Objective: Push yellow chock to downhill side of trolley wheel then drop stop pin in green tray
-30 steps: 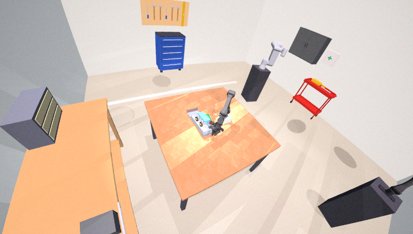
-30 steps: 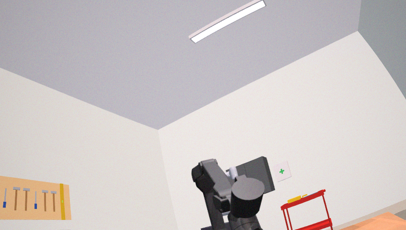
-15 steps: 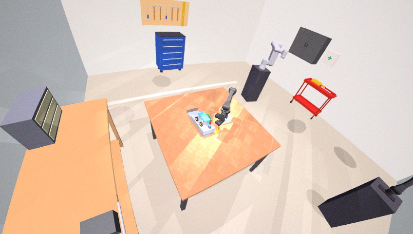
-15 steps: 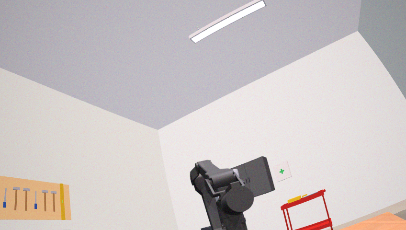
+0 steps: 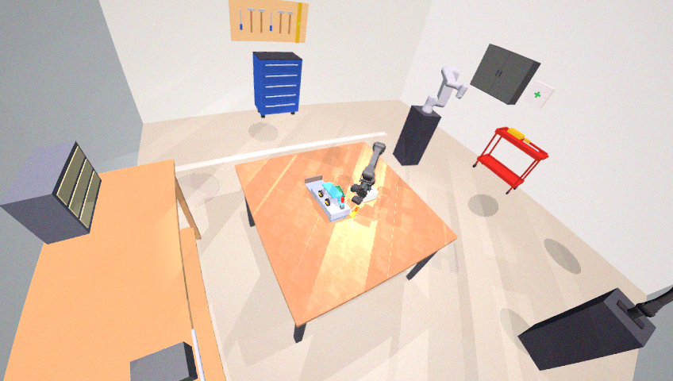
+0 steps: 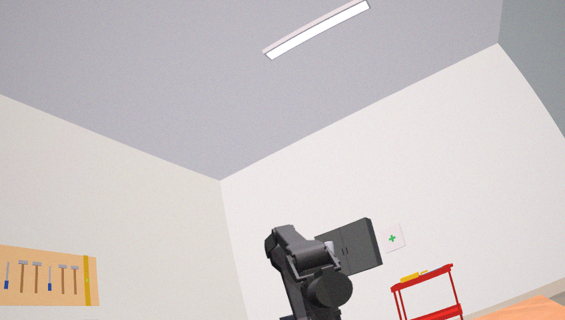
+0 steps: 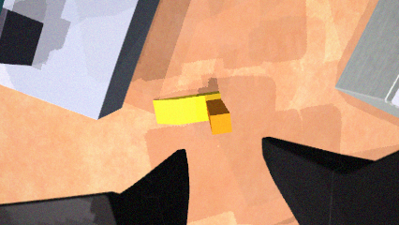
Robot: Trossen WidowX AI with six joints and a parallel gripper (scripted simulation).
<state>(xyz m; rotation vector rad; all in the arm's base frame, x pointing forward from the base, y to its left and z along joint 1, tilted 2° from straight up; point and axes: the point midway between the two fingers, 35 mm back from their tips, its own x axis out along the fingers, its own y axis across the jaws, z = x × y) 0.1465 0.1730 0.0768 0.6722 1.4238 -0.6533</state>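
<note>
My gripper tip is 90 mm above the yellow chock, 10 mm to the right of it and 10 mm short of it. From my gripper tip the other things lie so: red-headed stop pin (130 mm ahead, 20 mm above); trolley (170 mm ahead, 100 mm to the right); grey ramp (170 mm ahead, 100 mm to the right, 60 mm below).
</note>
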